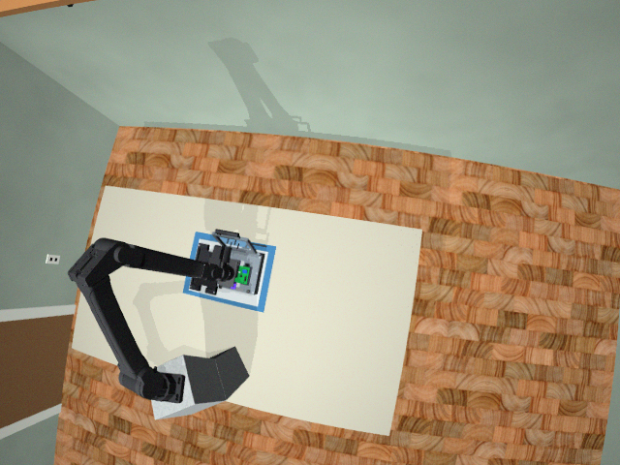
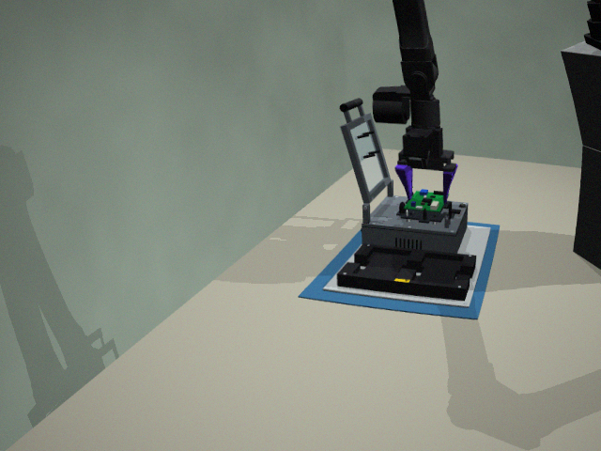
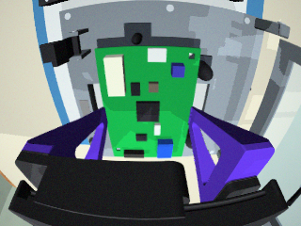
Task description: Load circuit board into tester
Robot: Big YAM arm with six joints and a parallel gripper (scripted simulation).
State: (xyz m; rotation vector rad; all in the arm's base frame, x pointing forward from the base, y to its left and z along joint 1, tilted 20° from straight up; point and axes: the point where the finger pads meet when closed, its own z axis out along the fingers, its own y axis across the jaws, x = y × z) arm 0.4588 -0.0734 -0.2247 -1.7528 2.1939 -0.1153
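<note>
Now: hand right at the green circuit board. Also, from my hand: tester 4 cm ahead, 3 cm to the left, 2 cm above; tester lid 12 cm ahead, 9 cm above, 2 cm to the right; tester plate 2 cm below, 1 cm to the left, 1 cm ahead.
</note>
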